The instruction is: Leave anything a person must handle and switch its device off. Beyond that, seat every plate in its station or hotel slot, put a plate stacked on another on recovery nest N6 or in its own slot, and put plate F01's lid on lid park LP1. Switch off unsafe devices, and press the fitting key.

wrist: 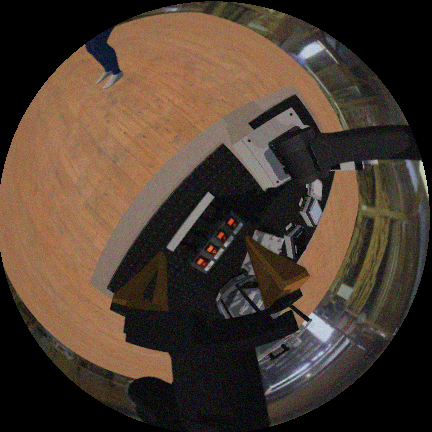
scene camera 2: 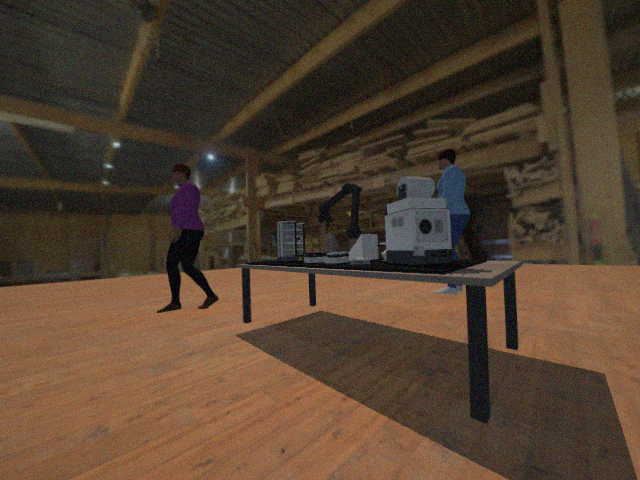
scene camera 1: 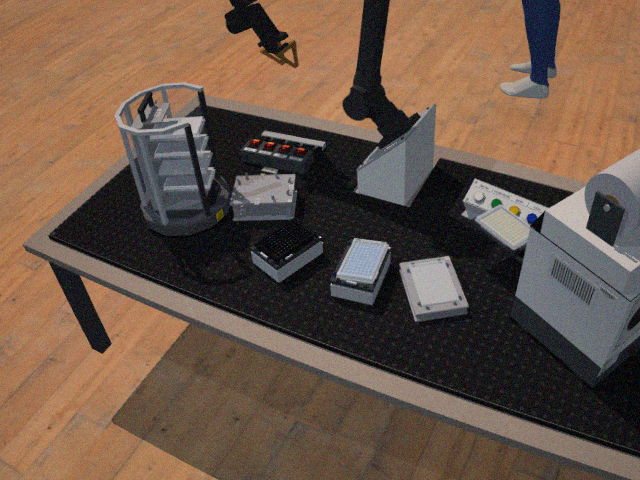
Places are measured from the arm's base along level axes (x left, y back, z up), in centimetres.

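Pixels of known places: gripper, fingertip midpoint: [wrist: 202, 247] [scene camera 2: 335, 231] [scene camera 1: 290, 65]; arm's base at its link origin: [wrist: 289, 145] [scene camera 2: 364, 241] [scene camera 1: 400, 133].
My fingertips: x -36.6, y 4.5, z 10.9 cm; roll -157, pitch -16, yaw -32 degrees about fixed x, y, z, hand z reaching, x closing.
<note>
For each thing: its top centre in the pictures, then the offset to it from my fingertips. "spot": a spot on its surface instead.
- switch box at its top centre: [wrist: 209, 237] [scene camera 1: 282, 139] dx +0.5, dy -8.9, dz -20.1 cm
- round plate hotel at a spot on its surface: [scene camera 1: 186, 225] spot: dx -1.8, dy -51.4, dz -21.4 cm
- black plate at its top centre: [scene camera 1: 285, 237] [wrist: 300, 243] dx +26.1, dy -46.8, dz -18.5 cm
- light-blue plate at its top centre: [scene camera 1: 362, 256] [wrist: 317, 212] dx +45.9, dy -45.1, dz -17.6 cm
- white nest at its top centre: [scene camera 1: 433, 280] [scene camera 2: 360, 257] [wrist: 318, 187] dx +61.8, dy -41.3, dz -21.8 cm
- cream plate at its top centre: [scene camera 1: 507, 223] dx +73.1, dy -25.4, dz -12.8 cm
- key panel at its top centre: [scene camera 1: 510, 197] dx +69.7, dy -10.3, dz -17.0 cm
- clear-topped block at its top centre: [scene camera 1: 262, 183] [wrist: 270, 257] dx +9.6, dy -32.1, dz -17.8 cm
- white instrument at its top centre: [scene camera 1: 636, 159] [scene camera 2: 413, 178] dx +96.4, dy -37.4, dz +20.2 cm
My gripper [scene camera 1: 289, 65] [scene camera 2: 332, 227] [wrist: 202, 247] is open and empty, high above the table's back edge, near the switch box. The switch box [scene camera 1: 276, 151] [wrist: 217, 244] has a row of orange-lit rockers. The round plate hotel [scene camera 1: 186, 225] holds several pale plates on its shelves. A black plate [scene camera 1: 285, 241] sits on a white block. A light-blue plate [scene camera 1: 364, 259] lies on another block, perhaps over a dark plate. A white nest [scene camera 1: 407, 273] bears a pale flat piece. A cream plate [scene camera 1: 504, 226] is beside the large white instrument. The key panel [scene camera 1: 478, 196] has white, green, yellow and blue keys.
A clear-topped block [scene camera 1: 266, 188] stands by the hotel. The arm's wedge base [scene camera 1: 385, 175] is at the back middle. The white instrument [scene camera 1: 578, 284] [scene camera 2: 403, 227] fills the right end. One person [scene camera 1: 540, 46] [scene camera 2: 454, 191] stands behind the table; another [scene camera 2: 187, 206] is left of it.
</note>
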